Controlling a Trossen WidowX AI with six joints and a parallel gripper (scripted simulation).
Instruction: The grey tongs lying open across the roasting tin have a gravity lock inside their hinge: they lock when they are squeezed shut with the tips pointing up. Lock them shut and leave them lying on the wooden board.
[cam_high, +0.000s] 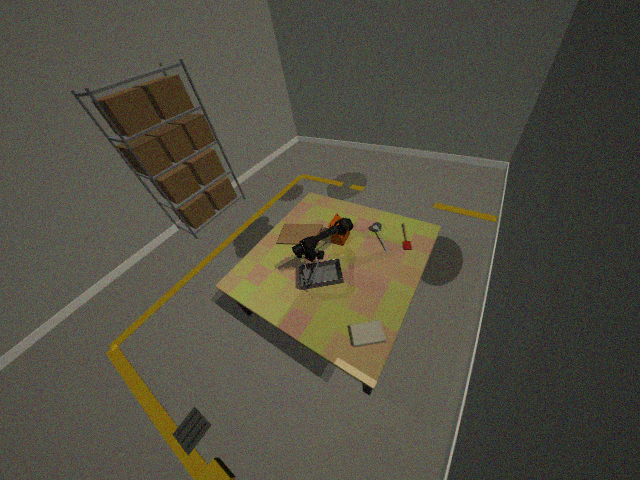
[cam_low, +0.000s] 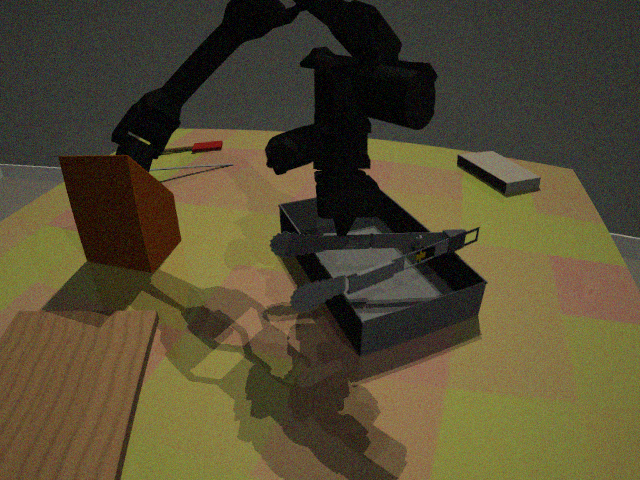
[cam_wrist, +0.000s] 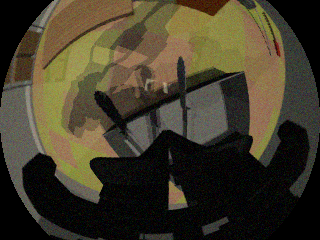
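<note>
My gripper tip is now 2 cm short of the roasting tin, 7 cm to the right of it and 7 cm above it. Also, from my gripper tip: board: 25 cm behind, 33 cm to the right, 9 cm below; grey slab: 23 cm ahead, 54 cm to the left, 8 cm below.
</note>
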